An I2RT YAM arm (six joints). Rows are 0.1 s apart.
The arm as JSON. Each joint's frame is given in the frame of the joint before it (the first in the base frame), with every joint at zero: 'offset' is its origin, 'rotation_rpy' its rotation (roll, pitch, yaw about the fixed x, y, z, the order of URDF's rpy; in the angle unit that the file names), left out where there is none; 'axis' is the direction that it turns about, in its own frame. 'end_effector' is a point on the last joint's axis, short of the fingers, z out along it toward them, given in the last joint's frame.
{
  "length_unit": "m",
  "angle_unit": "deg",
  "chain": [
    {
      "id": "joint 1",
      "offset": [
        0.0,
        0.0,
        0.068
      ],
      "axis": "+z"
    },
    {
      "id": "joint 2",
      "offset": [
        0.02,
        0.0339,
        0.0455
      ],
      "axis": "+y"
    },
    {
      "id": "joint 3",
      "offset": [
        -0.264,
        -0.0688,
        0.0
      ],
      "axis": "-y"
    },
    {
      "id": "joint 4",
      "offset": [
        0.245,
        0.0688,
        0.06
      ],
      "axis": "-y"
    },
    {
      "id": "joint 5",
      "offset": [
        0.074,
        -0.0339,
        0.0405
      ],
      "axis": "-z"
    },
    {
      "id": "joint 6",
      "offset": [
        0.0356,
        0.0,
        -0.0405
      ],
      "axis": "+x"
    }
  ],
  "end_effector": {
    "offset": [
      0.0,
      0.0,
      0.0
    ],
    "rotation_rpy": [
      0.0,
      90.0,
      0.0
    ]
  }
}
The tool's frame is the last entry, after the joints.
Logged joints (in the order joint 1, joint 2, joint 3, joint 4, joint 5, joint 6), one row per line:
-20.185 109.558 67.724 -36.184 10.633 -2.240
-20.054 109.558 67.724 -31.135 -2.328 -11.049
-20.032 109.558 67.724 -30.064 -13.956 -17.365
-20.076 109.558 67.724 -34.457 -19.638 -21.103
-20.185 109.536 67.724 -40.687 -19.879 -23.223
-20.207 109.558 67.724 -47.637 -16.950 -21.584
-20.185 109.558 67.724 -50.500 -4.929 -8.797
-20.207 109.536 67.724 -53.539 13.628 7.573
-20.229 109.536 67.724 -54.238 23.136 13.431
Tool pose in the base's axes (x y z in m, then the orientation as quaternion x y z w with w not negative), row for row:
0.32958 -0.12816 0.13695 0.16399 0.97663 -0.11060 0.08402
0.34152 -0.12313 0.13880 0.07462 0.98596 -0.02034 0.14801
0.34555 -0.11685 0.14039 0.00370 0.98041 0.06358 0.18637
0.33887 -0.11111 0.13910 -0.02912 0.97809 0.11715 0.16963
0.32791 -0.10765 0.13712 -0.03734 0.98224 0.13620 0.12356
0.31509 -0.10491 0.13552 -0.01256 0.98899 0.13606 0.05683
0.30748 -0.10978 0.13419 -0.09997 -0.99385 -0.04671 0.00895
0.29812 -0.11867 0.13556 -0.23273 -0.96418 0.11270 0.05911
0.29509 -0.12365 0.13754 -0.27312 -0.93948 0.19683 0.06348
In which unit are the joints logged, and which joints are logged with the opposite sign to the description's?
The joints are logged in degrees. Opposite sign: none.
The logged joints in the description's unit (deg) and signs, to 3 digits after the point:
-20.185 109.558 67.724 -36.184 10.633 -2.240
-20.054 109.558 67.724 -31.135 -2.328 -11.049
-20.032 109.558 67.724 -30.064 -13.956 -17.365
-20.076 109.558 67.724 -34.457 -19.638 -21.103
-20.185 109.536 67.724 -40.687 -19.879 -23.223
-20.207 109.558 67.724 -47.637 -16.950 -21.584
-20.185 109.558 67.724 -50.500 -4.929 -8.797
-20.207 109.536 67.724 -53.539 13.628 7.573
-20.229 109.536 67.724 -54.238 23.136 13.431

